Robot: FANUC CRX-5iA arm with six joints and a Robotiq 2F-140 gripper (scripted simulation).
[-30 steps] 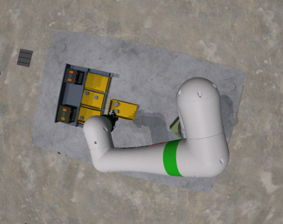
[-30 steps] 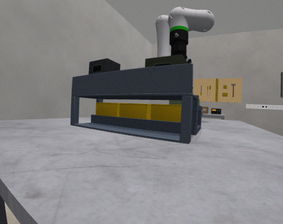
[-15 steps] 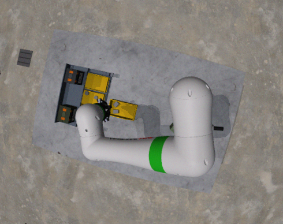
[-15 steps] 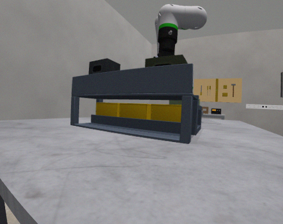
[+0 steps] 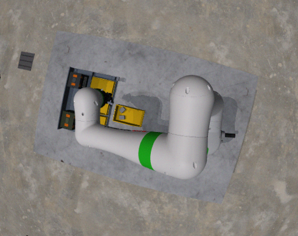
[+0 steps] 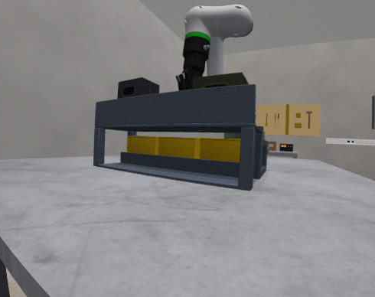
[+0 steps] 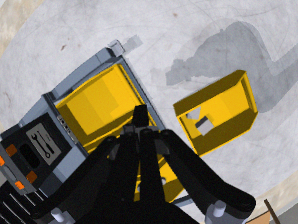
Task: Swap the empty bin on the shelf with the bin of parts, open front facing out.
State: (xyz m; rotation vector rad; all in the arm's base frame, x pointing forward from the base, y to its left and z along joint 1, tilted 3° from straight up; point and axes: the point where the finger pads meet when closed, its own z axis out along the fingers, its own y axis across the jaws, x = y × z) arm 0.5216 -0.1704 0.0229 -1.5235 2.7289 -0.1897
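Right now my hand is 140 mm above the grey part, 80 mm to the right of it and 60 mm past it. From my hand the other things lie so: dark shelf (140 mm ahead, 90 mm below, 50 mm to the left); then black box (190 mm ahead, 70 mm to the right, 10 mm above).
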